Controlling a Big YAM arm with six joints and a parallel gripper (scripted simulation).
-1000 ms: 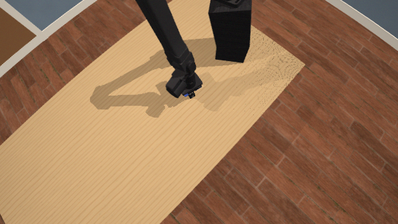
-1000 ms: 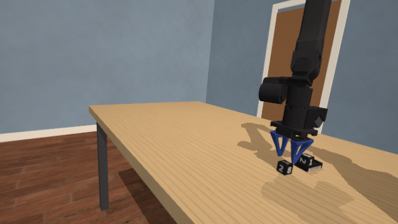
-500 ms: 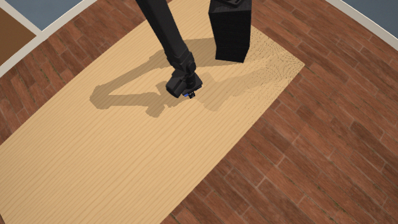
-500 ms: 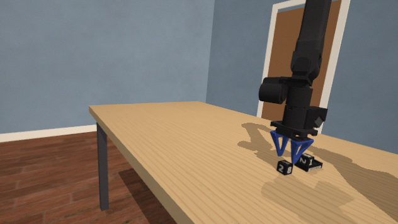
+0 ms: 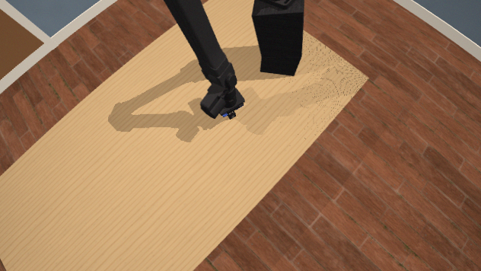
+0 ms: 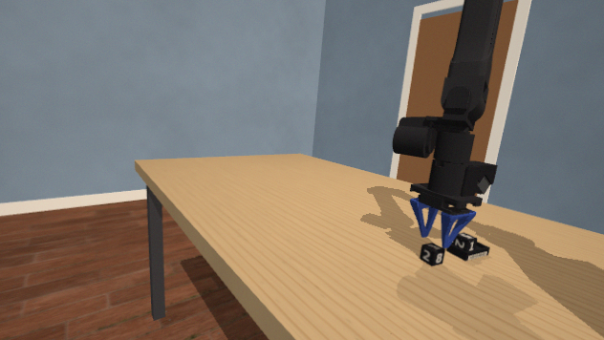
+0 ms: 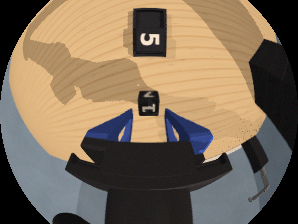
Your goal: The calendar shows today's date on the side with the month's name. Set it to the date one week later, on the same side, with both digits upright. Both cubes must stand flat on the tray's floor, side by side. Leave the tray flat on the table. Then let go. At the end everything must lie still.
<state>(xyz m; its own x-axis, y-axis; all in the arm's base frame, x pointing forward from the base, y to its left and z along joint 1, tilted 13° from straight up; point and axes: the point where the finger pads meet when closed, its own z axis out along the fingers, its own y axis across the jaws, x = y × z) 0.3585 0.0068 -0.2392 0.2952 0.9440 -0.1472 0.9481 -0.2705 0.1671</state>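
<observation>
My gripper is now 30 mm above the black date cube. From my hand the other things lie so: black tray (100 mm to the right, 40 mm below, 30 mm behind); then black cube (90 mm to the right, 30 mm behind, 20 mm below).
</observation>
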